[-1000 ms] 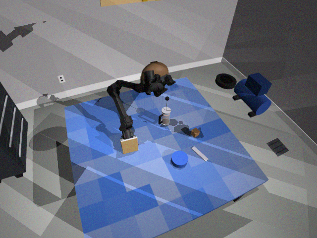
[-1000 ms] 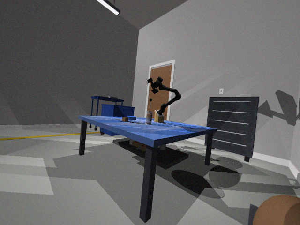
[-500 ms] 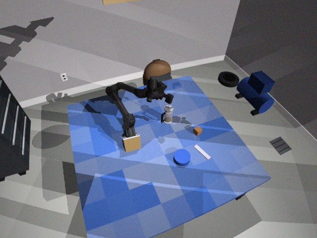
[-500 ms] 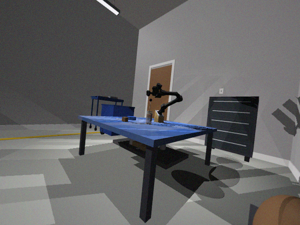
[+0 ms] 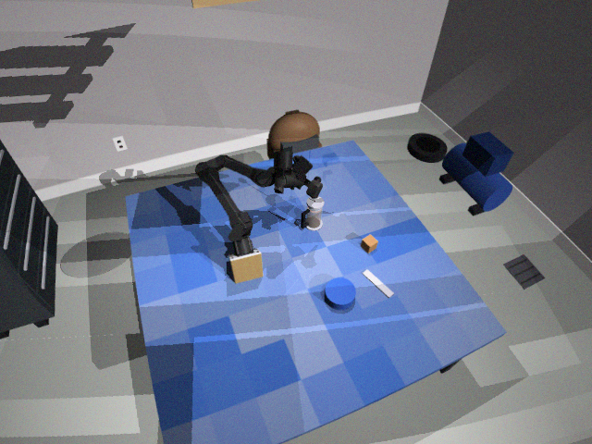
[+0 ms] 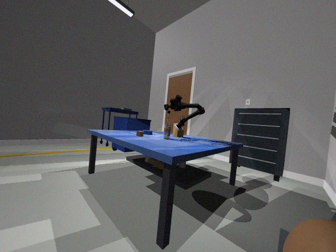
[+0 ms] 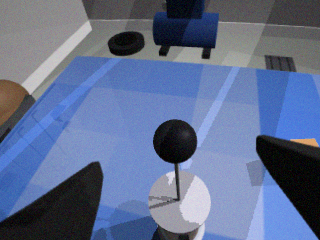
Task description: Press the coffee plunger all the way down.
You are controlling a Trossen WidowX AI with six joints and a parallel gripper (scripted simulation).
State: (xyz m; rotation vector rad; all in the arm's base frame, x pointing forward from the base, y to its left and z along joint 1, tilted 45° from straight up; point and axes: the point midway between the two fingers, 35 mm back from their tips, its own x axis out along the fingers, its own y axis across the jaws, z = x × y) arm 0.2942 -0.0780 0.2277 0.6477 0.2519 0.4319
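The coffee press is 16 cm below my gripper tip and 1 cm ahead of it. Also, from my gripper tip: small brown cube: 27 cm below, 22 cm to the right, 18 cm ahead.
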